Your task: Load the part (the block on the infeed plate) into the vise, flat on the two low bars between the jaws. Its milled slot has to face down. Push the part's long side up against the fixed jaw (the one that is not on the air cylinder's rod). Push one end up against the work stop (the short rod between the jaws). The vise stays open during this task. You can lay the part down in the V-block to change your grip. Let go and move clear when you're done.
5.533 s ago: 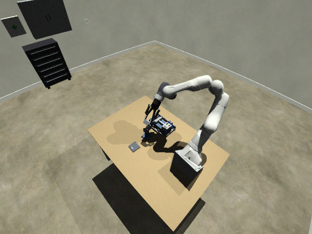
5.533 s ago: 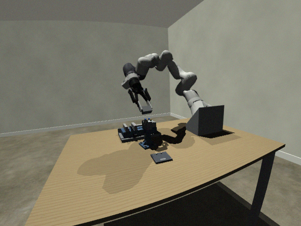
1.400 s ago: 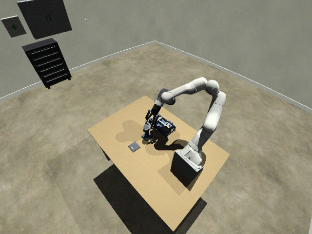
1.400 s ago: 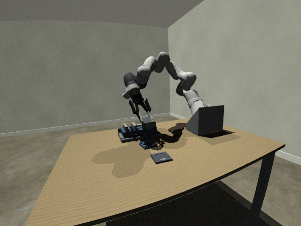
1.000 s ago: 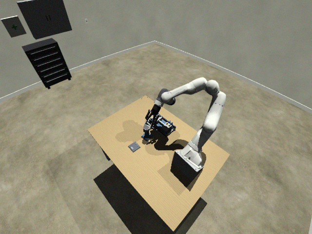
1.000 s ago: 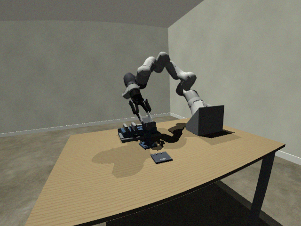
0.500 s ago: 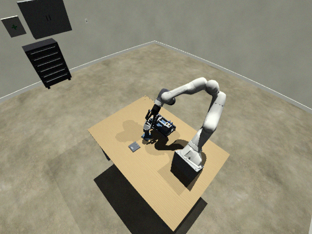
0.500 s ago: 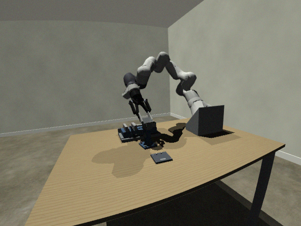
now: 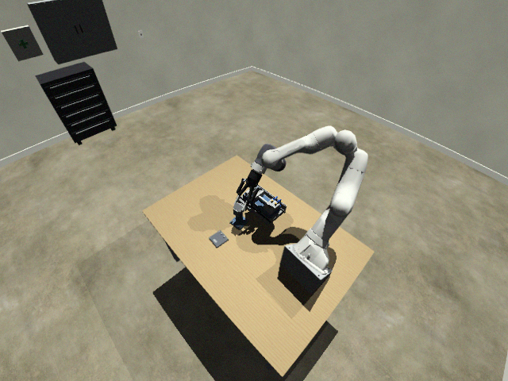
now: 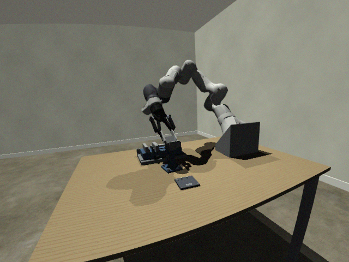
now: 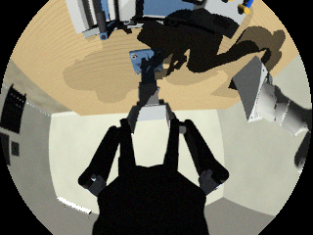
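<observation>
The part is 2 cm below my hand and 1 cm to the left of it.
</observation>
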